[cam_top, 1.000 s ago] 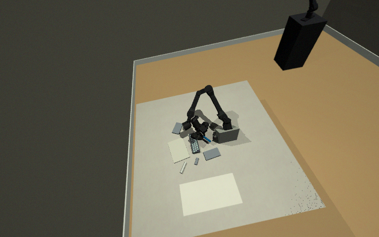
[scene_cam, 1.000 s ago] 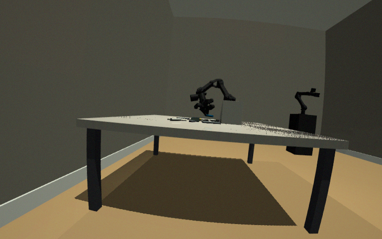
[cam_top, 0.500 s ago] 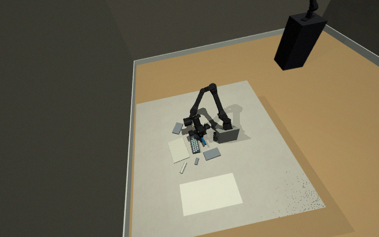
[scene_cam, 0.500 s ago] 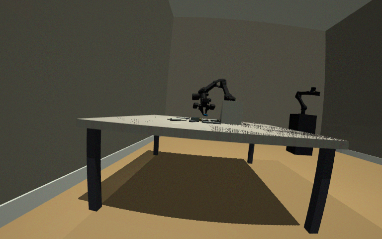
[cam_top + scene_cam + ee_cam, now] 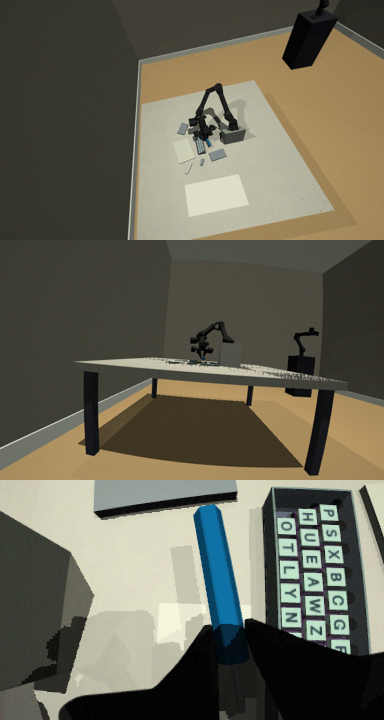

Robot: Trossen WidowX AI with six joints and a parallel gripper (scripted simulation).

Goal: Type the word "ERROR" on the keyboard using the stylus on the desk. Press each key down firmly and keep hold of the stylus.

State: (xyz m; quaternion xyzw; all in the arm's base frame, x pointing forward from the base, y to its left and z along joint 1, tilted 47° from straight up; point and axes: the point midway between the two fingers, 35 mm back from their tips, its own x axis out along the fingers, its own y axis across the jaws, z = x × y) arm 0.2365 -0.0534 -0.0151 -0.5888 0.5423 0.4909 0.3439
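The grey block is 6 cm behind my gripper tip, 14 cm to the left of it and 4 cm below it. Round my gripper tip: blue stylus (right at my gripper tip); then notepad (22 cm ahead, 5 cm to the left, 4 cm below).
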